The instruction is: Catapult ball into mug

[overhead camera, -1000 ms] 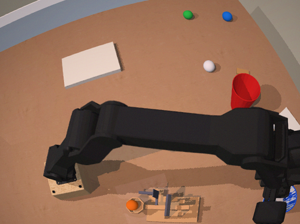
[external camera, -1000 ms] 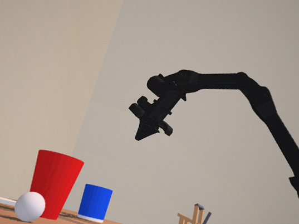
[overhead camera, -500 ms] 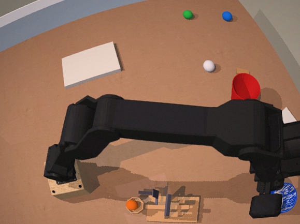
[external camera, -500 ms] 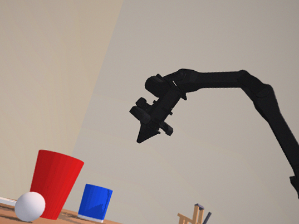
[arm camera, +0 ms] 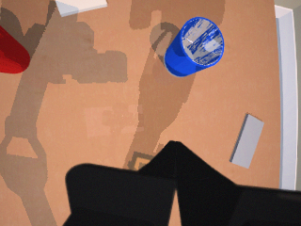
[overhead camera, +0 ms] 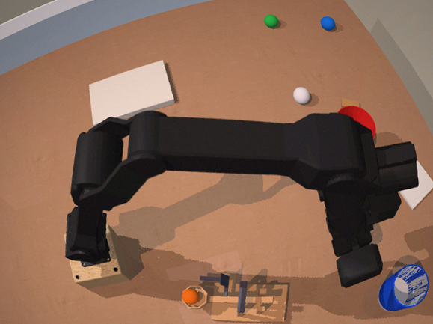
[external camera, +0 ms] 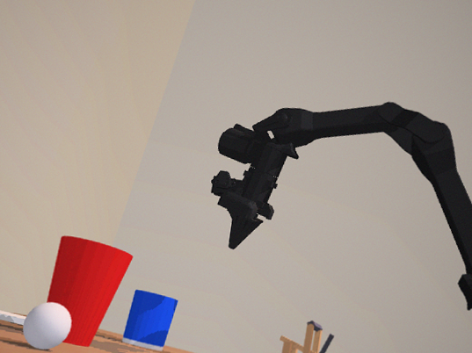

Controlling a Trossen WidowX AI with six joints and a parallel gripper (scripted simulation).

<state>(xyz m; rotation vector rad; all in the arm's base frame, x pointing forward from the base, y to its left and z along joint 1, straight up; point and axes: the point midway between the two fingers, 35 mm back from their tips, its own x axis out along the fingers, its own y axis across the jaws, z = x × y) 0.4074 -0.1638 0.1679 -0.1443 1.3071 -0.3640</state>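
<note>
Now: the orange ball 260 mm behind my gripper tip, 140 mm below it and 40 mm to the left of it. Also, from my gripper tip: blue mug: 180 mm below, 140 mm ahead, 110 mm to the right; then catapult upright frame: 170 mm behind, 120 mm below, 10 mm to the left; then catapult: 190 mm behind, 150 mm below, 30 mm to the left.
</note>
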